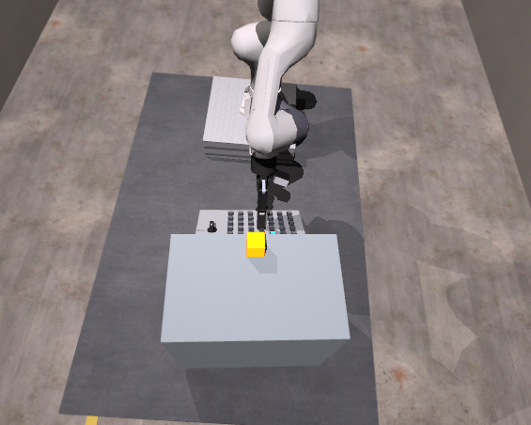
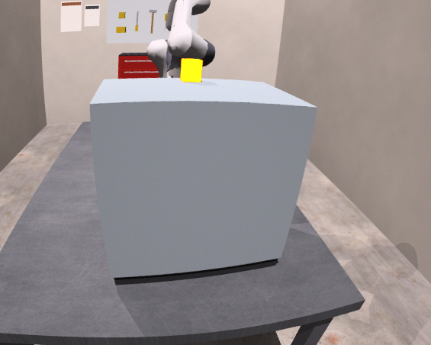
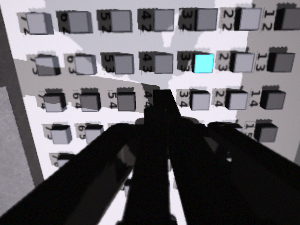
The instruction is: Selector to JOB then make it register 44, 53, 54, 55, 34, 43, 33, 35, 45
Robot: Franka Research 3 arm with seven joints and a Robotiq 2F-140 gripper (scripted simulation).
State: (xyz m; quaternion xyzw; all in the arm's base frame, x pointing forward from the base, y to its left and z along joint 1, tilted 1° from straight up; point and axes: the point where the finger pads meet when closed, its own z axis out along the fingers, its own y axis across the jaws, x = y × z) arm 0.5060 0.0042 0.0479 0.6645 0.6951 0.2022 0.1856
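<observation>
My gripper is now 160 mm to the left of the black selector knob, 30 mm short of it and 20 mm above it.
</observation>
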